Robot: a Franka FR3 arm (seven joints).
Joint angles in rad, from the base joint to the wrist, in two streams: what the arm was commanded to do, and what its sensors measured. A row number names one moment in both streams.
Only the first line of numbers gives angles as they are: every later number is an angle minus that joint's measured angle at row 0.
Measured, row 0:
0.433 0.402 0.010 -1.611 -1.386 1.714 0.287
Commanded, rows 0 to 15:
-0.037 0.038 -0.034 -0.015 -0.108 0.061 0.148
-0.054 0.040 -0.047 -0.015 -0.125 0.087 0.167
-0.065 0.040 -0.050 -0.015 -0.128 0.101 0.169
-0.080 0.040 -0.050 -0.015 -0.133 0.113 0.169
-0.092 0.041 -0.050 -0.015 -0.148 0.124 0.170
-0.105 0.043 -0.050 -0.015 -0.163 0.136 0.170
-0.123 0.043 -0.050 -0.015 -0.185 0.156 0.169
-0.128 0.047 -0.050 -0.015 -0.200 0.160 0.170
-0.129 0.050 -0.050 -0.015 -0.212 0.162 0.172
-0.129 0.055 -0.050 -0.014 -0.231 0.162 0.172
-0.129 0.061 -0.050 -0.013 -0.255 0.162 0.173
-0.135 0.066 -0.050 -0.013 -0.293 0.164 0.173
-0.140 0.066 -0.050 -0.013 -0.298 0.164 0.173
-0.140 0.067 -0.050 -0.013 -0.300 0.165 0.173
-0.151 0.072 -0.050 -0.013 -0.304 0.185 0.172
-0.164 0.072 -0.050 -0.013 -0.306 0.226 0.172
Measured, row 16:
-0.128 0.068 -0.059 -0.006 -0.265 0.154 0.146
